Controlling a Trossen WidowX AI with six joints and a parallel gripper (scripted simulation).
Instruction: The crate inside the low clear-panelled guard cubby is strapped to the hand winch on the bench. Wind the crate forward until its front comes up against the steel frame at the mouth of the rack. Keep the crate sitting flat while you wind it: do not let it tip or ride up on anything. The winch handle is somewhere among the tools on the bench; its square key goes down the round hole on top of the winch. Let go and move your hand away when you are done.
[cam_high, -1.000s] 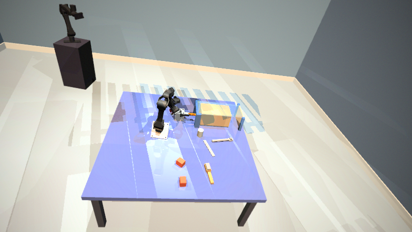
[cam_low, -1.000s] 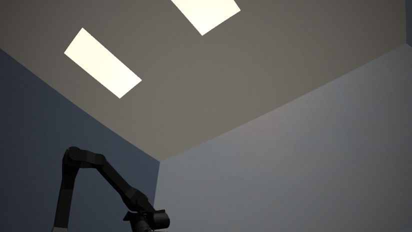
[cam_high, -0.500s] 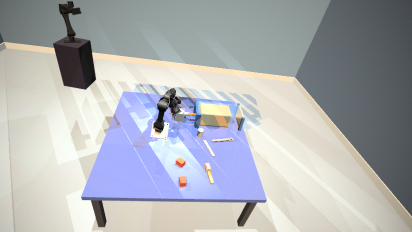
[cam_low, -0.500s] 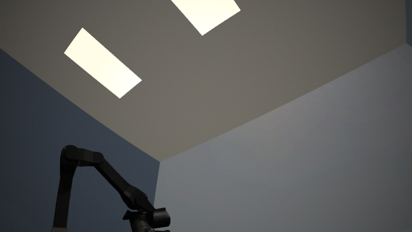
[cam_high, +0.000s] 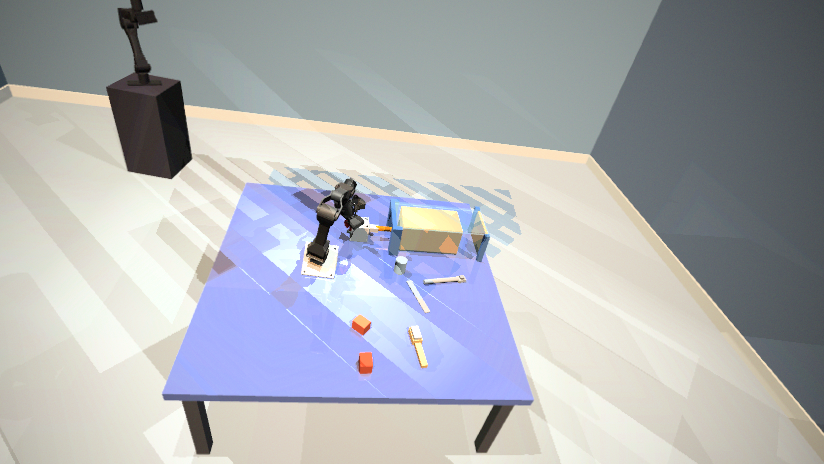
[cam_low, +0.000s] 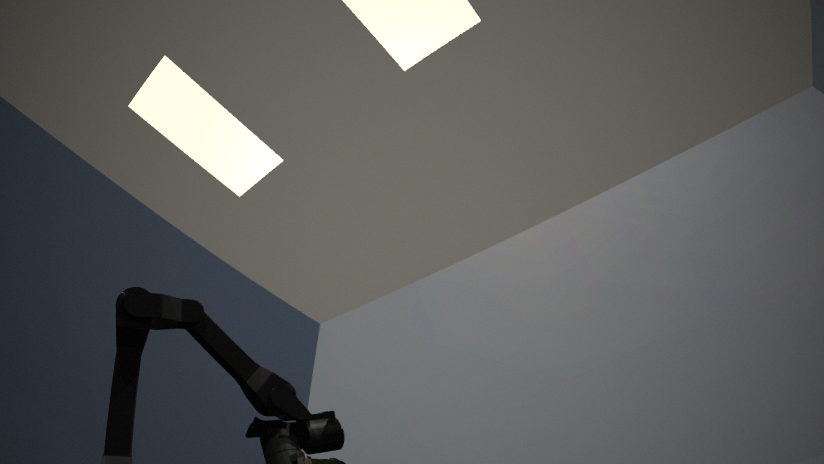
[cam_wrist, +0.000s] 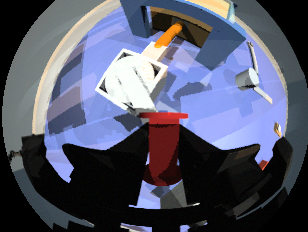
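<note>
Right now my gripper tip is 3 cm to the right of the winch handle and 3 cm above it. From my gripper tip the other things lie so: red piece: 1 cm behind, 1 cm to the right; blue steel frame: 18 cm ahead, 11 cm to the left, 3 cm below; grey winch: 1 cm ahead, 7 cm to the left, 10 cm below.
</note>
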